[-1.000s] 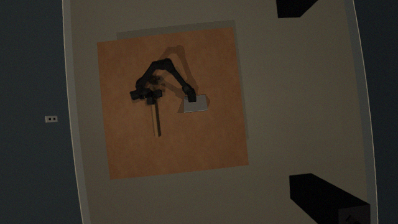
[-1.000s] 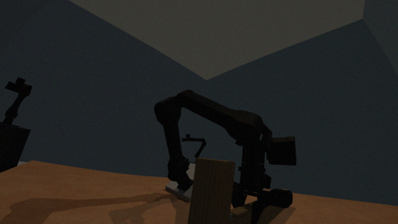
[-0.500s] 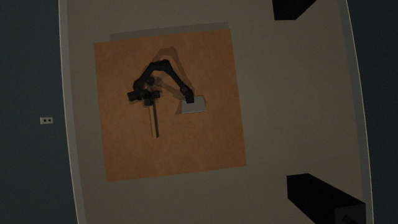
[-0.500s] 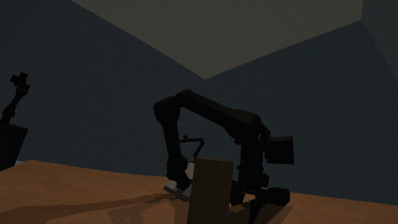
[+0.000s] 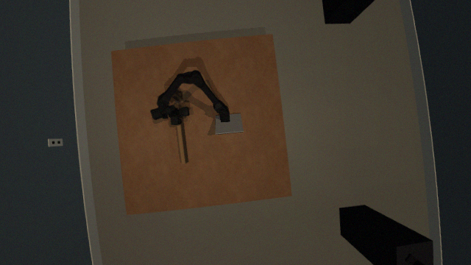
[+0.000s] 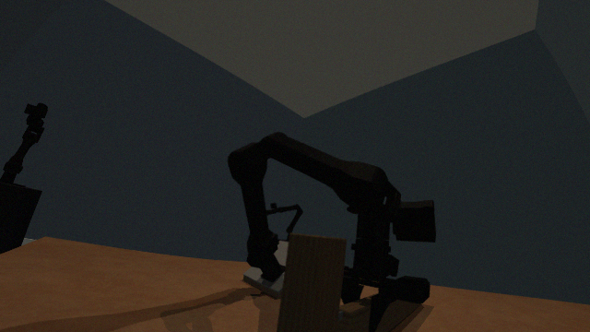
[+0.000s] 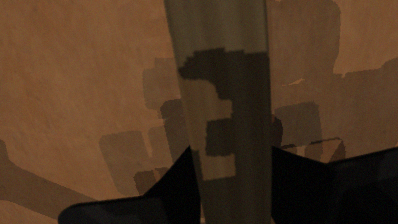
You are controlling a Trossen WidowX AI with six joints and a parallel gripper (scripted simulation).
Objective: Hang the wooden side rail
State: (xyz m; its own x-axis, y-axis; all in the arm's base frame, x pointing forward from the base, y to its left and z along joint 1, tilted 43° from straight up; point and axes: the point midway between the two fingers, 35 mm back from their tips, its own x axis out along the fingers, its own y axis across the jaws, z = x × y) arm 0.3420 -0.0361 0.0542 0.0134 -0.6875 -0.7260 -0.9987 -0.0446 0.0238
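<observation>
Now: gripper tip 1 cm short of the headboard post, 14 cm to the left of it and 6 cm below it.
</observation>
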